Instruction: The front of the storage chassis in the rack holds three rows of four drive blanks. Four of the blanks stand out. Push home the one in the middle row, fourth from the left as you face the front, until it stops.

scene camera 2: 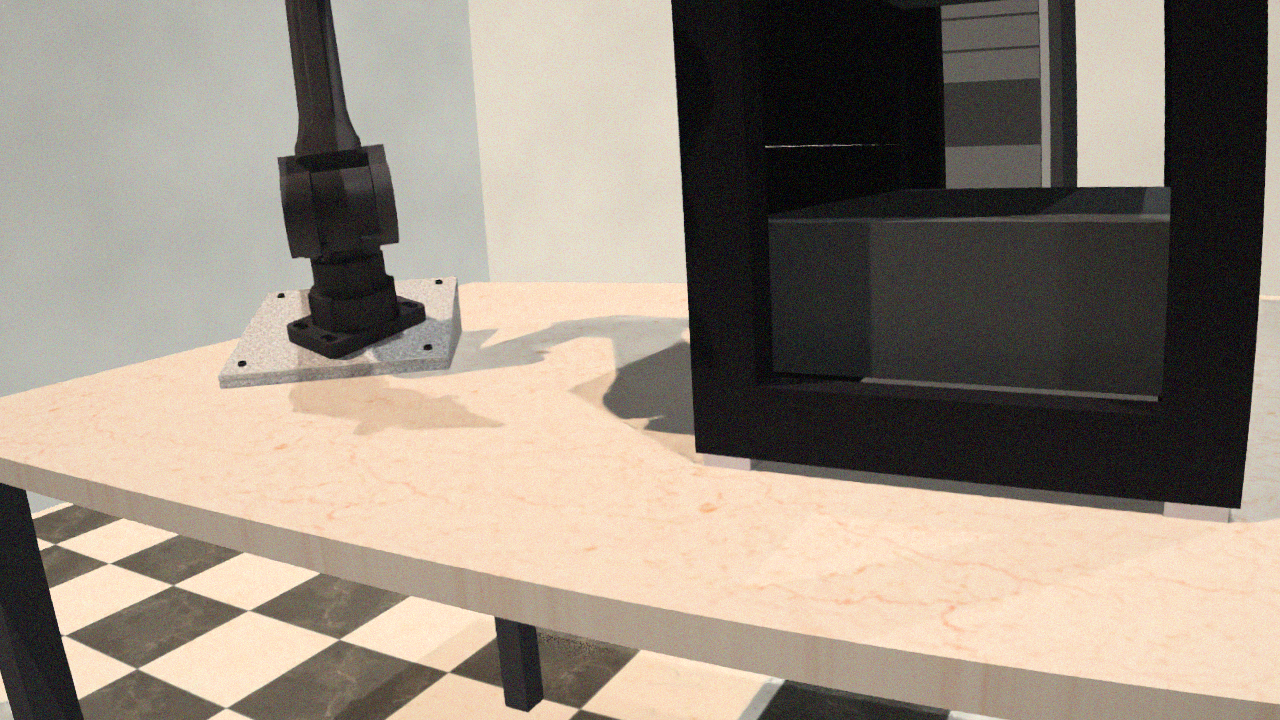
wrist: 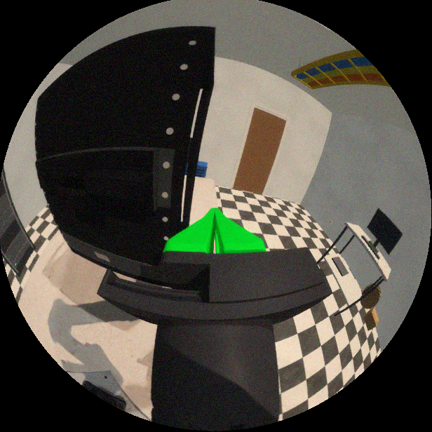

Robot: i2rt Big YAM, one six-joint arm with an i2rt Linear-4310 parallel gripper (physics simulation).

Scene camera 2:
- black rack: 809,268
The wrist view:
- gripper: 214,213
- black rack: 112,141
